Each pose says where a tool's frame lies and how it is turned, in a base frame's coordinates. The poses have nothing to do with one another.
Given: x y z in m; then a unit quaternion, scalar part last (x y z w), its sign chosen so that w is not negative.
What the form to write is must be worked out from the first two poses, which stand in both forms.
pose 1, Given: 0.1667 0.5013 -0.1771 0.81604 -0.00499 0.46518 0.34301
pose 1, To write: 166.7 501.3 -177.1 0.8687 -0.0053 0.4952 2.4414
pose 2, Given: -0.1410 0.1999 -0.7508 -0.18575 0.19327 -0.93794 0.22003
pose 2, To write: -141.0 199.9 -750.8 -0.1904 0.1981 -0.9615 2.6979
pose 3, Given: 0.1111 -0.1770 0.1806 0.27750 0.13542 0.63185 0.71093
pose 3, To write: 111.1 -177.0 180.6 0.3946 0.1926 0.8985 1.5600
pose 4, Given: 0.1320 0.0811 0.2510 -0.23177 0.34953 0.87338 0.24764
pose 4, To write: 132.0 81.1 251.0 -0.2392 0.3608 0.9015 2.6411
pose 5, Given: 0.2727 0.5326 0.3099 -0.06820 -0.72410 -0.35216 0.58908
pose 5, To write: 272.7 532.6 309.9 -0.0844 -0.8961 -0.4358 1.8818
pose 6, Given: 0.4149 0.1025 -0.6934 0.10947 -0.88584 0.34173 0.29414
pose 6, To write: 414.9 102.5 -693.4 0.1145 -0.9268 0.3575 2.5445
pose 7, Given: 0.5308 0.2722 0.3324 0.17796 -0.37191 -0.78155 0.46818
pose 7, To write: 530.8 272.2 332.4 0.2014 -0.4209 -0.8845 2.1671
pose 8, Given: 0.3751 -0.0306 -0.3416 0.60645 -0.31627 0.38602 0.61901
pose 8, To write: 375.1 -30.6 -341.6 0.7722 -0.4027 0.4915 1.8066
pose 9, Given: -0.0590 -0.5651 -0.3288 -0.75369 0.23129 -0.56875 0.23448
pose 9, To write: -59.0 -565.1 -328.8 -0.7753 0.2379 -0.5851 2.6682
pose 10, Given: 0.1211 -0.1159 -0.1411 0.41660 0.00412 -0.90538 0.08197
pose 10, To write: 121.1 -115.9 -141.1 0.4180 0.0041 -0.9084 2.9775
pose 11, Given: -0.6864 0.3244 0.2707 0.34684 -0.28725 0.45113 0.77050
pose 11, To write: -686.4 324.4 270.7 0.5441 -0.4506 0.7077 1.3823
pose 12, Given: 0.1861 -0.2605 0.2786 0.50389 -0.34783 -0.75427 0.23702
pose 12, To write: 186.1 -260.5 278.6 0.5187 -0.3580 -0.7764 2.6630
